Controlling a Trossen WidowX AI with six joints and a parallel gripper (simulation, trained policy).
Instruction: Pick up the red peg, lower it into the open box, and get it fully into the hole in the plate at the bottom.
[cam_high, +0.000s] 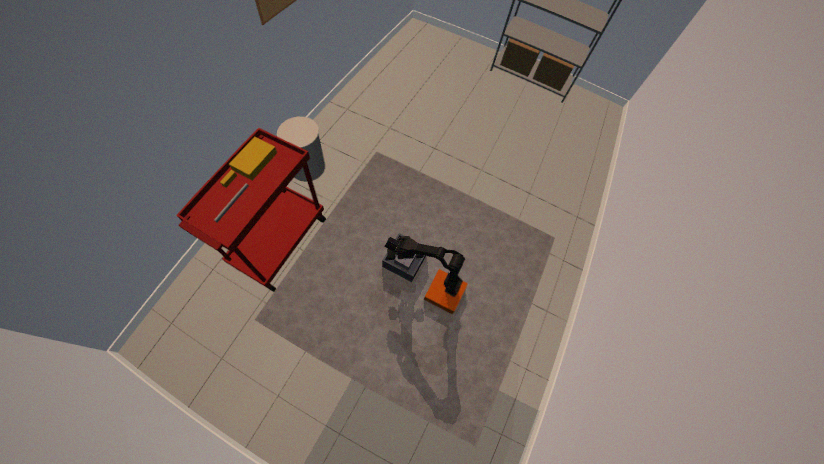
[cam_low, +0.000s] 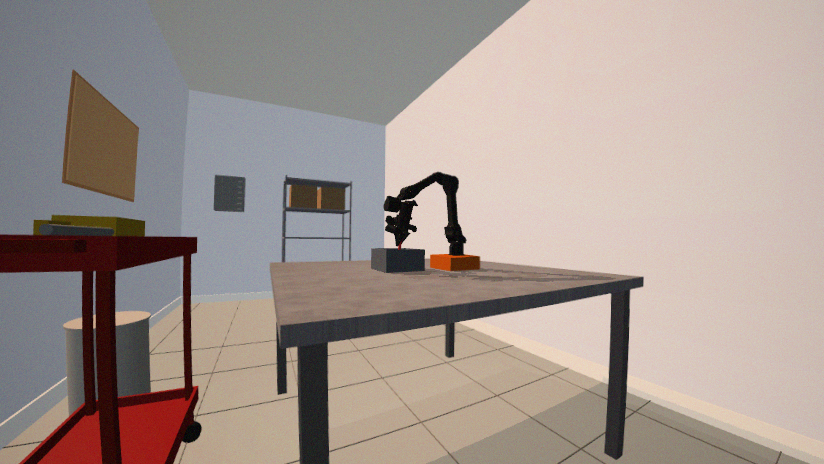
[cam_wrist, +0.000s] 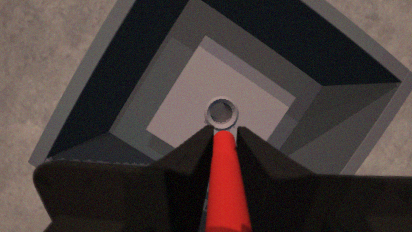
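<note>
My gripper tip is 1 cm past the red peg, 1 cm to the right of it and 2 cm below it. Round my gripper tip: dark box (1 cm to the right, 8 cm below).
</note>
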